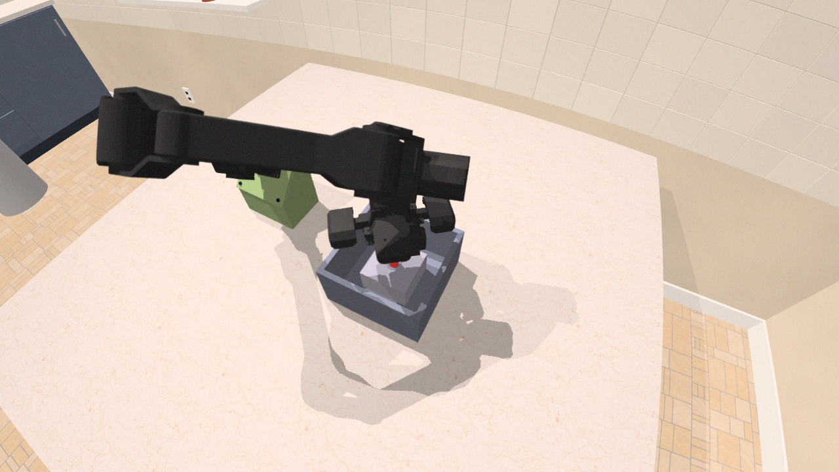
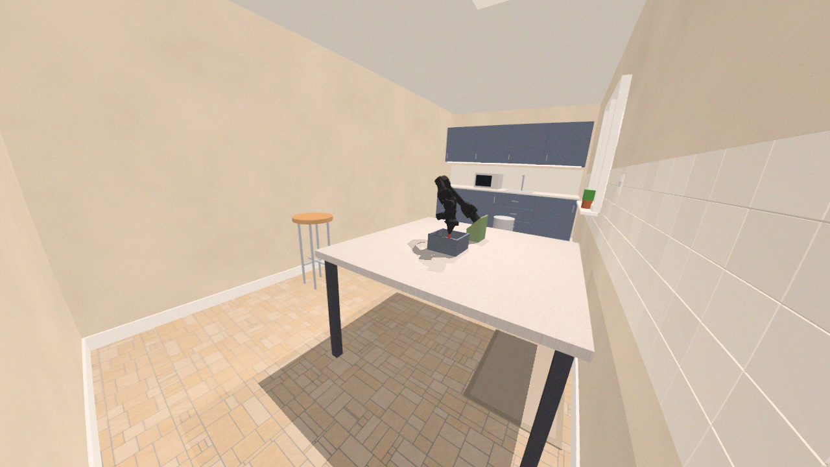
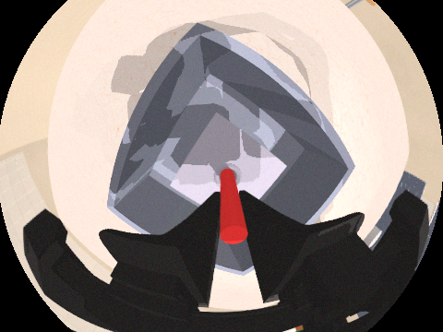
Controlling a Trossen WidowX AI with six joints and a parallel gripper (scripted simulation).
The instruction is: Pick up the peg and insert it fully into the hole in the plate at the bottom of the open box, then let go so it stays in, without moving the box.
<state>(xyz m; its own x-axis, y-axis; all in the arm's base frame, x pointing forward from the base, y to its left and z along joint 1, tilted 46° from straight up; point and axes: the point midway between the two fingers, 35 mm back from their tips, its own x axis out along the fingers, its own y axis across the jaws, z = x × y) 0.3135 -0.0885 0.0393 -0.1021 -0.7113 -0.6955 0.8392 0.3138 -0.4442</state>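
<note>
Right now the pale grey plate is 90 mm below my hand. From my hand the other things lie so: box: 110 mm below; then red peg: 40 mm below.
</note>
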